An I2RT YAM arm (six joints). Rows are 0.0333 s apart.
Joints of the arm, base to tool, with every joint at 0 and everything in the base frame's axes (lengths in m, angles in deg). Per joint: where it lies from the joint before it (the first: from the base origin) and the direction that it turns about. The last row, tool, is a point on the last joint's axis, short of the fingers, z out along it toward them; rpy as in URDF.
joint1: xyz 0 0 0.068 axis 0 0 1
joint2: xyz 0.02 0.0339 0.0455 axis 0 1 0
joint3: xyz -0.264 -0.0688 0 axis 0 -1 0
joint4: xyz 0.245 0.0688 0.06 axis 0 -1 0
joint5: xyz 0.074 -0.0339 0.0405 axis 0 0 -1
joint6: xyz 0.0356 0 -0.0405 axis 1 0 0
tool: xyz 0 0 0 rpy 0 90 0
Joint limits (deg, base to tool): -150..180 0..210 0..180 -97..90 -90..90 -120..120
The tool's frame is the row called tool.
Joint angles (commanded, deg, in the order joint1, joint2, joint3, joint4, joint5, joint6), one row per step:
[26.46, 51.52, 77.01, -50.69, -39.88, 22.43]
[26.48, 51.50, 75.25, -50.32, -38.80, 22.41]
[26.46, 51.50, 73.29, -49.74, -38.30, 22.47]
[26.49, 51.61, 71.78, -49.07, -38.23, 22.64]
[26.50, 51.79, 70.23, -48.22, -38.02, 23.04]
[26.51, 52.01, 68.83, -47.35, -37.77, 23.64]
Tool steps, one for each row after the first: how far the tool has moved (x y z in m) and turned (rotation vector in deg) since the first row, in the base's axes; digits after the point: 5 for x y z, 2 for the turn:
[0.00379, 0.00136, -0.00843, -1.04, 1.00, -0.94]
[0.00767, 0.00297, -0.01763, -1.84, 2.18, -1.43]
[0.01094, 0.00464, -0.02468, -2.25, 3.16, -1.51]
[0.01464, 0.00641, -0.03195, -2.60, 4.25, -1.83]
[0.01819, 0.00807, -0.03862, -2.85, 5.38, -2.26]

